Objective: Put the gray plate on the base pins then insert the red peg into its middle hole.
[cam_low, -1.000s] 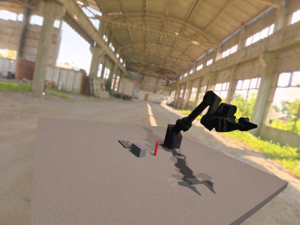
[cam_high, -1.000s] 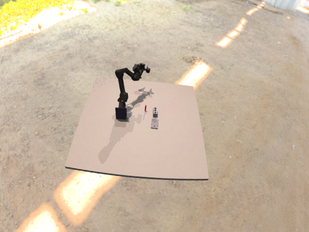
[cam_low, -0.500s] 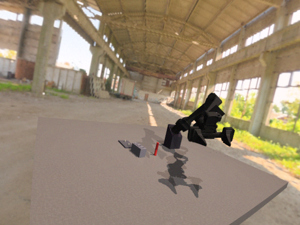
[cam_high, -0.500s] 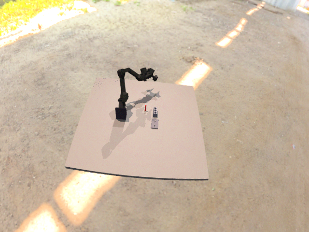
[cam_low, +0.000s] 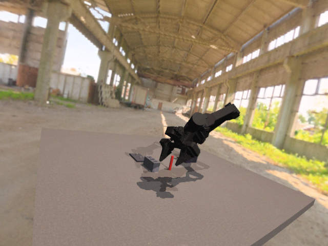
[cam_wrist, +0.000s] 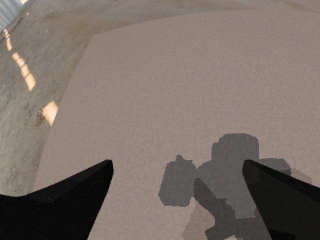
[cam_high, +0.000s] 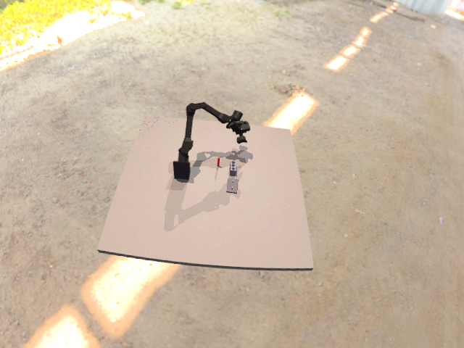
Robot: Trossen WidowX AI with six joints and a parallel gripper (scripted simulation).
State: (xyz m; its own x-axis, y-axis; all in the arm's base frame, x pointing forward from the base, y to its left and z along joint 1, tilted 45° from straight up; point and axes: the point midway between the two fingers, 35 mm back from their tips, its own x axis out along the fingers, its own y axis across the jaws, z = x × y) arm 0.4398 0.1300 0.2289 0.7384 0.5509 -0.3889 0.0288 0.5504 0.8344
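My gripper tip is now 120 mm past the gray plate, 220 mm to the left of it and 90 mm above it. From my gripper tip the other things lie so: red peg (220 mm behind, 170 mm to the right, 90 mm below); then base (130 mm behind, 360 mm to the right, 120 mm below).
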